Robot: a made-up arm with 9 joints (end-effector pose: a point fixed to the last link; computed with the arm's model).
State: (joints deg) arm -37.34 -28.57 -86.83 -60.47 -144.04 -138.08 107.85 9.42 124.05
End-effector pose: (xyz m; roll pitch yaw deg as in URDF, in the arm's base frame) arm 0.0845 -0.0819 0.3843 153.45 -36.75 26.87
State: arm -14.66 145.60 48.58 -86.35 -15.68 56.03 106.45 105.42 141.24
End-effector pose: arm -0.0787 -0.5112 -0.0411 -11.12 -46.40 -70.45
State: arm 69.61 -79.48 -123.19 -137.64 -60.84 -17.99 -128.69 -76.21 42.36
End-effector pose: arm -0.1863 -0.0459 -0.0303 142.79 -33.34 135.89
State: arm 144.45 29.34 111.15 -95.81 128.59 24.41 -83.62 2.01 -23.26
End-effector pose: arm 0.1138 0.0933 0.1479 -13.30 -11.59 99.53
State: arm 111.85 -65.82 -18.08 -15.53 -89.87 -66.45 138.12 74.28 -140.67
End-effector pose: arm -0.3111 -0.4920 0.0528 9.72 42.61 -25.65
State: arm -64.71 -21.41 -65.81 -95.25 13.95 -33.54 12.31 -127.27 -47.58
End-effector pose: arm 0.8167 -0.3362 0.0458 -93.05 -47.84 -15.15
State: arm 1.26 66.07 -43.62 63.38 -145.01 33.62 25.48 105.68 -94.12
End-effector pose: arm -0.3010 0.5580 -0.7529 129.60 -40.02 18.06
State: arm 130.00 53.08 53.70 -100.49 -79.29 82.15 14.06 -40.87 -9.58
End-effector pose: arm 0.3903 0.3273 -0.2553 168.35 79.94 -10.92
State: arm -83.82 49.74 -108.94 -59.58 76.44 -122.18 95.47 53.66 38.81
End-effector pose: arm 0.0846 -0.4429 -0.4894 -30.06 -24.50 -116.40
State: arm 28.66 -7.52 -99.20 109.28 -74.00 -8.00 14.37 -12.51 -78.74
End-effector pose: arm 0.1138 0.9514 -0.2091 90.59 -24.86 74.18
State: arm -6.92 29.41 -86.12 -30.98 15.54 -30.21 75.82 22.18 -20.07
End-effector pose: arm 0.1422 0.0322 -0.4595 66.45 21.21 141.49
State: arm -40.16 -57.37 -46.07 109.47 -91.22 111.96 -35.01 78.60 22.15
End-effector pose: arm 0.2586 0.2246 -0.1628 -106.31 -18.78 -77.06
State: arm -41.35 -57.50 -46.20 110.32 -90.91 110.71 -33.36 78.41 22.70
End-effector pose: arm 0.2683 0.2170 -0.1716 -104.40 -20.62 -78.87
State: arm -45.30 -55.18 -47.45 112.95 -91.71 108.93 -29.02 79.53 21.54
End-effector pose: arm 0.2933 0.1858 -0.2148 -101.24 -25.77 -87.46
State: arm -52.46 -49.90 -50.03 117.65 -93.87 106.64 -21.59 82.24 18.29
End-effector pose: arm 0.3347 0.1041 -0.2910 -93.00 -34.78 -106.09
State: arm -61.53 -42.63 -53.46 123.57 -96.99 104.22 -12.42 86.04 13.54
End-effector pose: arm 0.3771 -0.0471 -0.3625 -73.45 -43.02 -136.71
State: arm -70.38 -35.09 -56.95 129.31 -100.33 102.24 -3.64 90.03 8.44
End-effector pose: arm 0.3962 -0.2395 -0.3846 -46.81 -41.79 -172.07
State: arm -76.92 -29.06 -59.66 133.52 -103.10 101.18 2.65 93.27 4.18
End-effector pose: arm 0.3864 -0.4002 -0.3602 -29.52 -33.40 164.72
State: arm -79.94 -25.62 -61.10 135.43 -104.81 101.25 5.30 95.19 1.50
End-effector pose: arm 0.3685 -0.4796 -0.3385 -23.52 -27.78 154.80
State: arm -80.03 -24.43 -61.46 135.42 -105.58 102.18 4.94 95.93 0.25
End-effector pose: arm 0.3582 -0.4887 -0.3440 -23.87 -27.71 152.49
